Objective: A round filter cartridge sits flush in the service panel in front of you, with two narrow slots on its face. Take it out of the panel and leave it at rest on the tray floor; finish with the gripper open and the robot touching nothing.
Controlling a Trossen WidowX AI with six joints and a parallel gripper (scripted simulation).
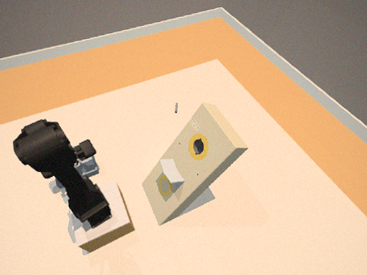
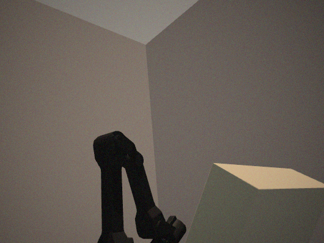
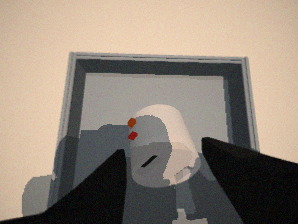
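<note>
The pale round cartridge is 10 mm to the right of my gripper tip and 10 mm below it. The rest, counted from my gripper tip: grey-blue tray 40 mm below; dark piece 520 mm ahead, 30 mm to the left, 50 mm below; service panel 320 mm ahead, 330 mm to the right, 130 mm above.
</note>
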